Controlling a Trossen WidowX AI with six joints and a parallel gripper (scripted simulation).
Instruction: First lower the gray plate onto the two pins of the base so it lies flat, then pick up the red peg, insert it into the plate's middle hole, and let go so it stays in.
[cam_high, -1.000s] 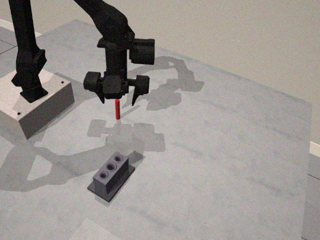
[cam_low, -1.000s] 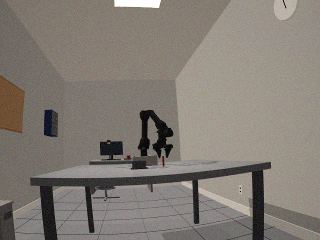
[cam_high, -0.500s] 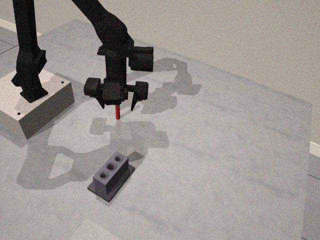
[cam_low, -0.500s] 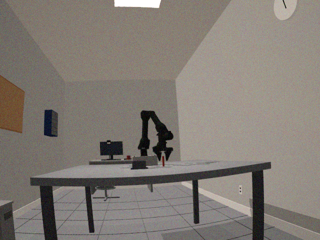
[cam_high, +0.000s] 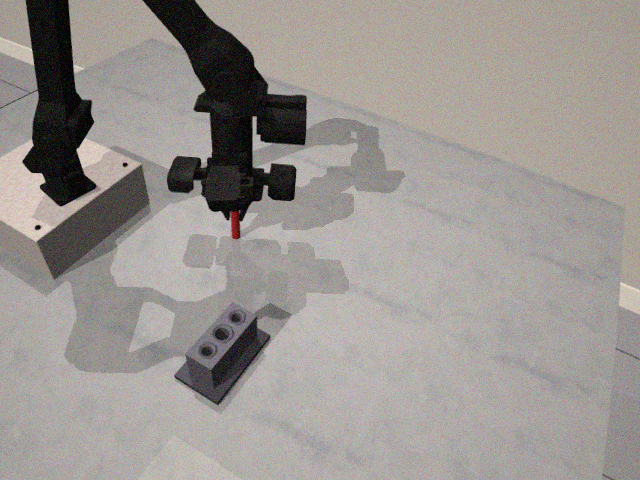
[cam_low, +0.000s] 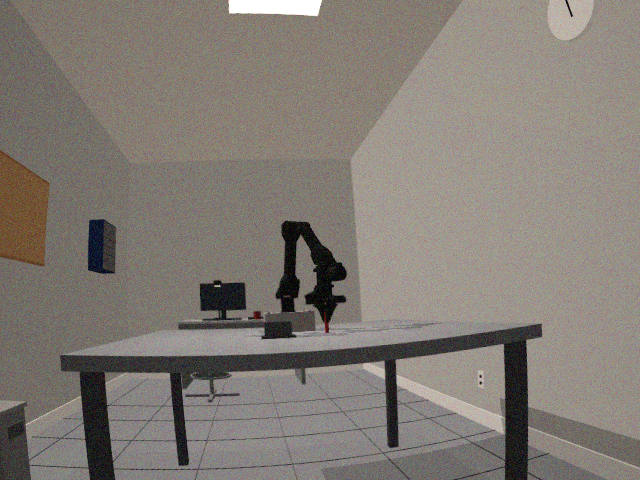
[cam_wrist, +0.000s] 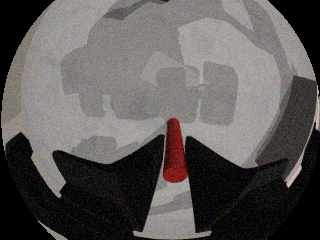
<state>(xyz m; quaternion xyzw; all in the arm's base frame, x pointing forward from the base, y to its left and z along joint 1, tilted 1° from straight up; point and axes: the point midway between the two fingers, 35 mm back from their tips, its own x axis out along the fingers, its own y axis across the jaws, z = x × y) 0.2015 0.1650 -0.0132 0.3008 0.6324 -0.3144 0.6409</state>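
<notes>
Right now my gripper tip is 160 mm short of the gray plate and 170 mm to the left of it. Round my gripper tip: red peg (right at my gripper tip).
</notes>
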